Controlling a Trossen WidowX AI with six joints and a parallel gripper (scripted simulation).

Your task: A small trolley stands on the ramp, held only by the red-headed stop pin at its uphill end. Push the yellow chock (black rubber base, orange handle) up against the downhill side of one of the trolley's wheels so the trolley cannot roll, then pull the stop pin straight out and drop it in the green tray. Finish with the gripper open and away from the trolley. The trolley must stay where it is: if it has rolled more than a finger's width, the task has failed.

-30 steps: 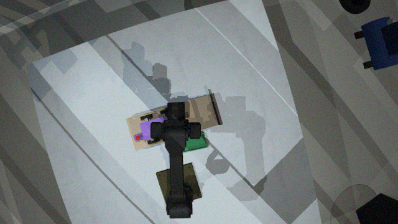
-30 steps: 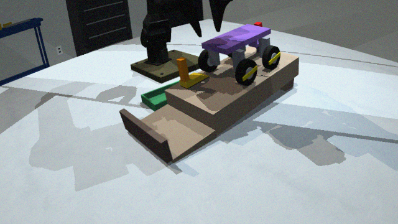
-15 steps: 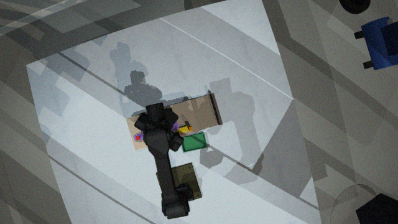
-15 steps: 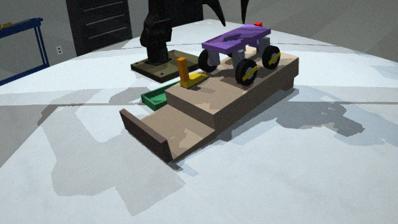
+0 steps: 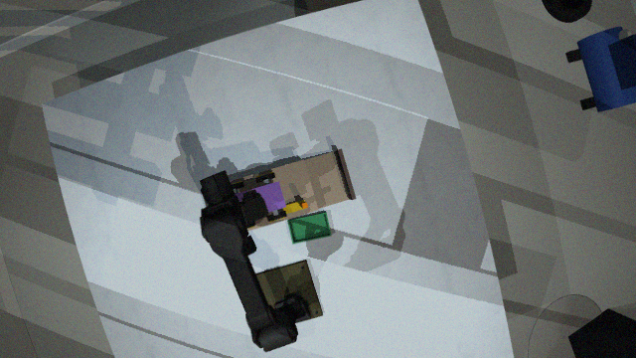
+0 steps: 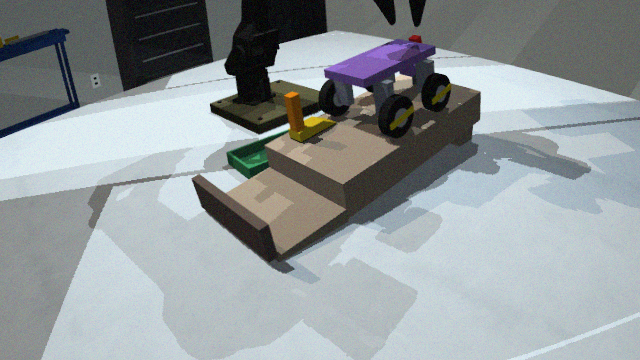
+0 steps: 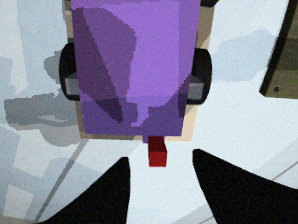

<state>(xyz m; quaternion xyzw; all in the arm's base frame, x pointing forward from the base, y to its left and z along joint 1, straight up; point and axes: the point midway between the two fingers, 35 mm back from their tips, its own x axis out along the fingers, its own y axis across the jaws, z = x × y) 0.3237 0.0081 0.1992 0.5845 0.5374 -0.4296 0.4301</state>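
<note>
The red-headed stop pin is 60 mm below my gripper tip and 40 mm to the left of it. The rest, counted from my gripper tip: yellow chock (160 mm to the right, 110 mm below, 60 mm behind); then tan ramp (140 mm below, 80 mm to the right); then purple-decked trolley (80 mm below, 70 mm to the right, 10 mm ahead).
</note>
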